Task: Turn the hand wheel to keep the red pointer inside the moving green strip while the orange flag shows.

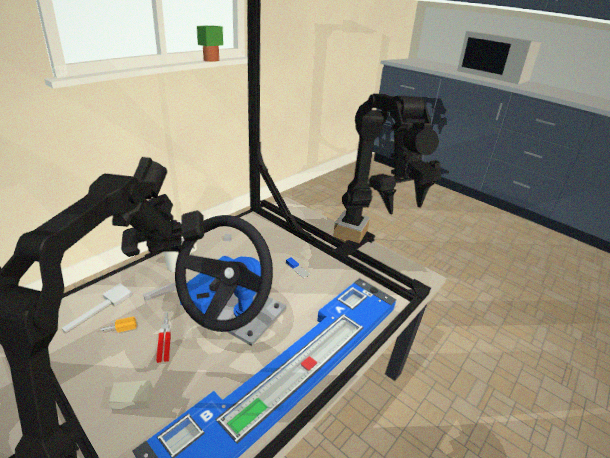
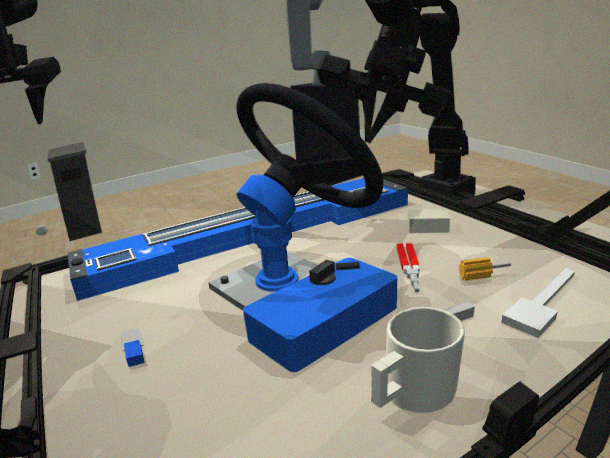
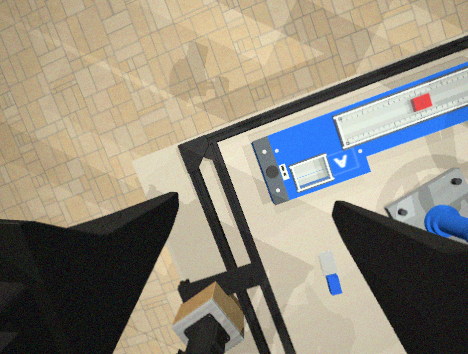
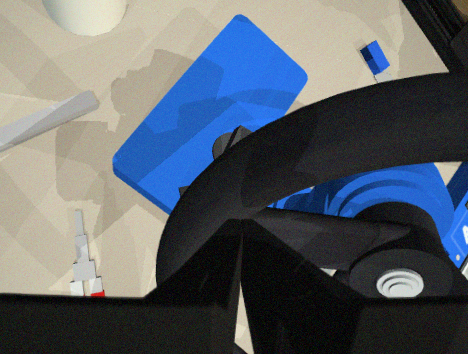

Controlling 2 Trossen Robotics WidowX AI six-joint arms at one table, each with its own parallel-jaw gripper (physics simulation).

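Places are measured from the left arm's base along level axes (x back, y right, z up), in centimetres.
Where they show: left gripper, fingertip midpoint: [image 1: 405, 210] [image 2: 16, 126] [image 3: 255, 203]; right gripper, fingertip midpoint: [image 1: 180, 249] [image 2: 367, 141] [image 4: 239, 231]; left arm's base at its link origin: [image 1: 352, 219] [image 3: 207, 334]; right arm's base at its link origin: [image 2: 447, 177].
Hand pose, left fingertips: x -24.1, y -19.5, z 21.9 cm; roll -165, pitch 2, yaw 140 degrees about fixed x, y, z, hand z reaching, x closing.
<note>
Things, the pixels of their top centre, and the offset from my left fingertips. "spot": a spot on its surface instead.
- red pointer at a spot on its surface: [image 1: 309, 363] spot: dy +9.1, dx -35.1, dz -25.9 cm
- green strip at a spot on its surface: [image 1: 247, 415] spot: dy +14.9, dx -52.5, dz -25.9 cm
- grey mug at a spot on its surface: [image 2: 426, 359] spot: dy +64.8, dx -15.2, dz -22.3 cm
- red pliers at its top centre: [image 4: 87, 300] [image 2: 410, 263] [image 1: 164, 333] dy +46.3, dx -42.9, dz -28.9 cm
- yellow screwdriver at its top centre: [image 2: 487, 258] [image 1: 116, 321] dy +58.1, dx -47.5, dz -26.7 cm
- small blue block at its top centre: [image 2: 130, 337] [image 4: 389, 71] [image 3: 332, 275] [image 1: 297, 265] dy +28.6, dx -1.4, dz -28.3 cm
- grey block at its top centre: [image 2: 428, 213] [image 1: 129, 391] dy +40.2, dx -60.0, dz -26.9 cm
The black hand wheel [image 1: 267, 270] [image 2: 267, 91] [image 4: 320, 133] stands tilted on a blue column in the middle of the table. My right gripper [image 1: 191, 225] [image 4: 239, 231] is shut, its fingertips together against the wheel's upper left rim with nothing between them. My left gripper [image 1: 403, 193] [image 3: 255, 203] is open and empty, raised beyond the table's far corner. On the long blue gauge board [image 1: 330, 313] [image 2: 190, 250] [image 3: 310, 137] the red pointer [image 1: 309, 363] sits near the middle. The green strip [image 1: 247, 415] lies apart from it toward end B. I see no orange flag.
A blue control box [image 2: 330, 309] [image 4: 215, 91] with a black knob lies behind the wheel. A grey mug [image 2: 426, 359], red pliers [image 1: 163, 345] [image 2: 409, 261], a yellow screwdriver [image 1: 125, 324] [image 2: 476, 269], a small blue block [image 1: 292, 263] [image 3: 334, 284] and a grey block [image 2: 429, 221] lie around. A black frame post [image 1: 253, 104] rises behind.
</note>
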